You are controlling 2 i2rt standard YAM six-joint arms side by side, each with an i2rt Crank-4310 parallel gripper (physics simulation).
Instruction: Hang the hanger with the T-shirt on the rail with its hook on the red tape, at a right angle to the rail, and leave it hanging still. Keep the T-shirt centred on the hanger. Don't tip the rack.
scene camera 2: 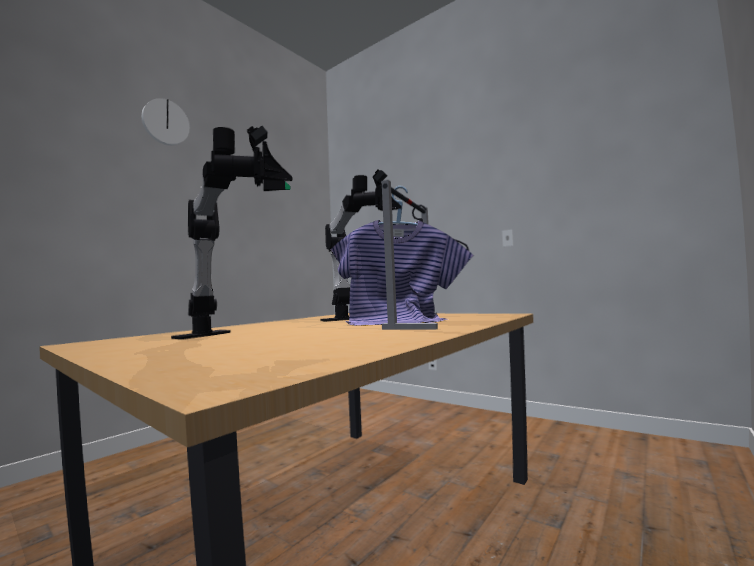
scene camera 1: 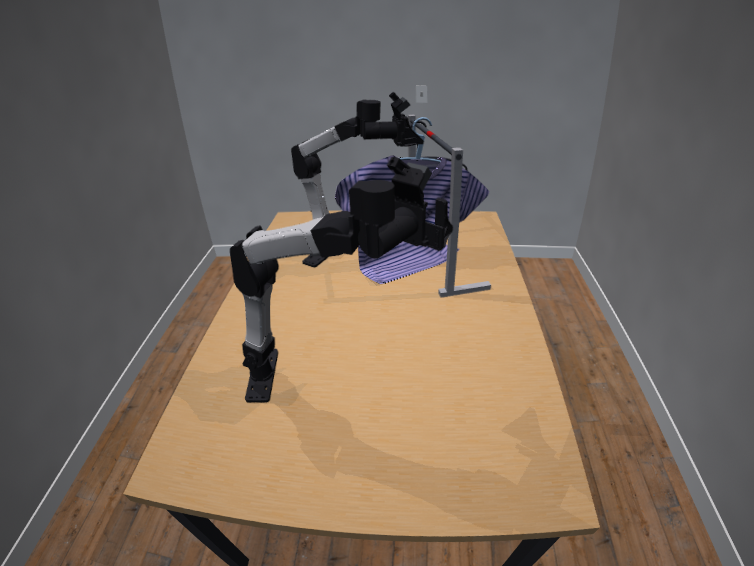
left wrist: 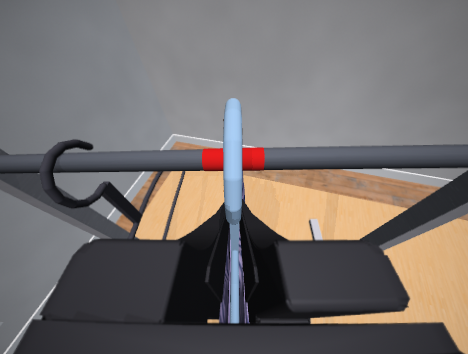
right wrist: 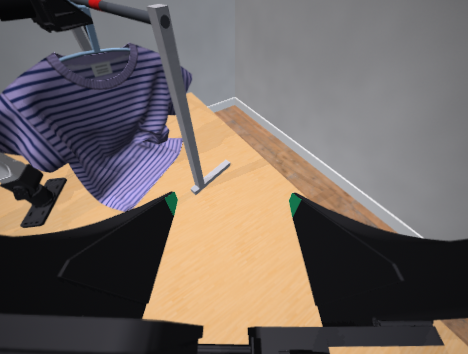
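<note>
The light-blue hanger (scene camera 1: 419,149) (scene camera 2: 398,213) (left wrist: 233,135) (right wrist: 93,37) carries the purple striped T-shirt (scene camera 1: 392,266) (scene camera 2: 368,261) (right wrist: 110,110), whose collar looks roughly centred around the hanger's neck. My left gripper (left wrist: 234,201) (scene camera 1: 419,140) is shut on the hanger just below its hook. In the left wrist view the hook crosses over the middle of the red tape (left wrist: 213,159) (scene camera 1: 429,133) (scene camera 2: 409,201) (right wrist: 95,4), about square to the rail (left wrist: 350,157) (right wrist: 125,12). Whether the hook rests on the rail is unclear. My right gripper (right wrist: 233,195) (scene camera 2: 289,183) is open and empty, away from the shirt.
A dark hanger (left wrist: 47,172) (scene camera 2: 418,212) hangs on the rail, left of the tape in the left wrist view. The rack's near post (scene camera 1: 454,225) (scene camera 2: 390,261) (right wrist: 180,100) stands upright on its foot (scene camera 1: 468,289) (right wrist: 215,175), between the right gripper and the shirt in the right wrist view.
</note>
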